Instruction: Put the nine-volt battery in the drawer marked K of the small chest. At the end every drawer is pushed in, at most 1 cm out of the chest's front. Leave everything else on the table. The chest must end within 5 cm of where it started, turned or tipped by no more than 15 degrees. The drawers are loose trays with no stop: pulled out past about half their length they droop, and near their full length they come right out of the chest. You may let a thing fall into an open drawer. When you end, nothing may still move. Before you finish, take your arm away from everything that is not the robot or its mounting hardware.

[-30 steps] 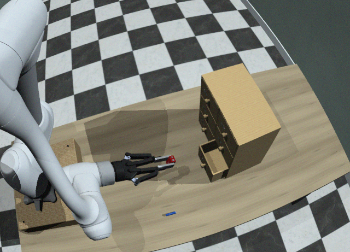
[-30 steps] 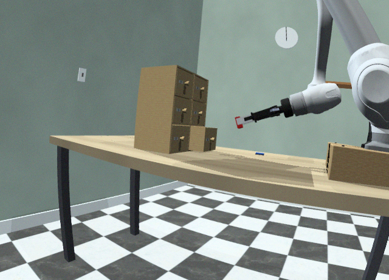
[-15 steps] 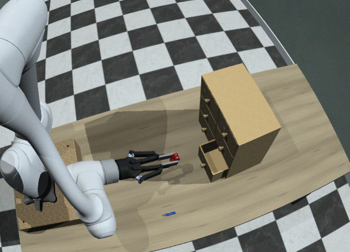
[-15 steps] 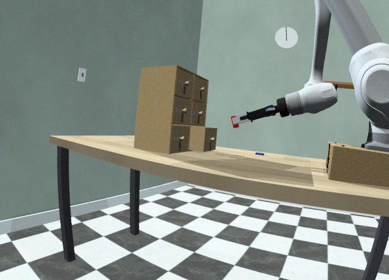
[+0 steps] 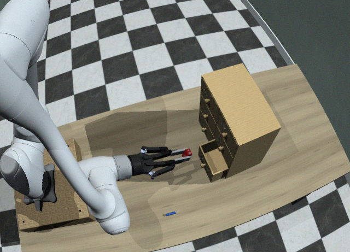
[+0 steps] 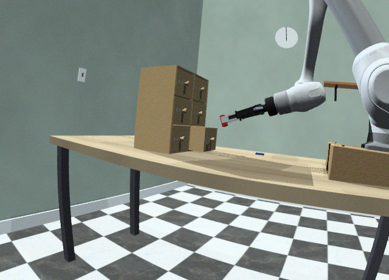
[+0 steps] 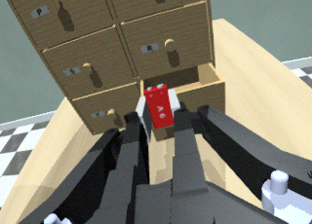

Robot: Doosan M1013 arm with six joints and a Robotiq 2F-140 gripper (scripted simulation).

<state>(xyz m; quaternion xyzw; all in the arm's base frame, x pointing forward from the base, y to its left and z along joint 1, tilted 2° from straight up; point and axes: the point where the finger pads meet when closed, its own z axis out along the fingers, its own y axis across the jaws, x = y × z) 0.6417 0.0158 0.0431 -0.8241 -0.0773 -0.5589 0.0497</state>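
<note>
My gripper is now 180 mm short of the drawer and 120 mm above it. The rest, counted from my hand: small blue object: 80 mm behind, 190 mm to the right, 150 mm below; then red nine-volt battery: 30 mm ahead, 10 mm to the left.
</note>
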